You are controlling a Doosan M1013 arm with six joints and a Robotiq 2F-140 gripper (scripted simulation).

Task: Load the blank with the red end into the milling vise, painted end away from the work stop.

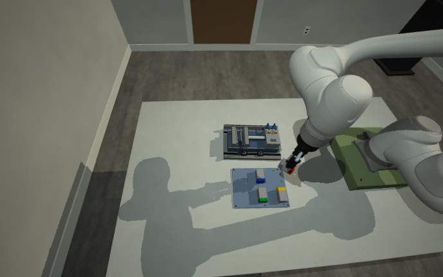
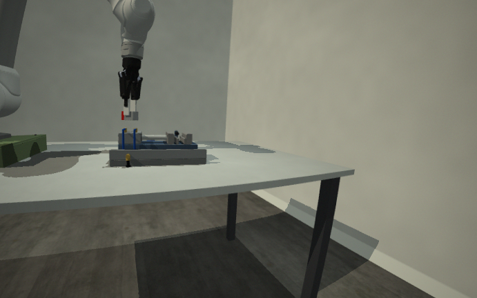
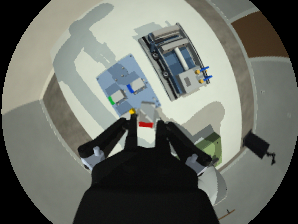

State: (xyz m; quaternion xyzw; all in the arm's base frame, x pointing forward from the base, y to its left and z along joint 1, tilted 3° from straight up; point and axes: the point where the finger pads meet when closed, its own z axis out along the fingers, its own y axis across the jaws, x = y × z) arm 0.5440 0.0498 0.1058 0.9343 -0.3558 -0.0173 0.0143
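Now: the red-ended blank 30 mm below my hand. Round my hand: yellow-ended blank 160 mm below, 90 mm to the left, 10 mm ahead; then blue-ended blank 160 mm below, 90 mm ahead, 10 mm to the right; then green-ended blank 160 mm below, 100 mm ahead, 80 mm to the left.
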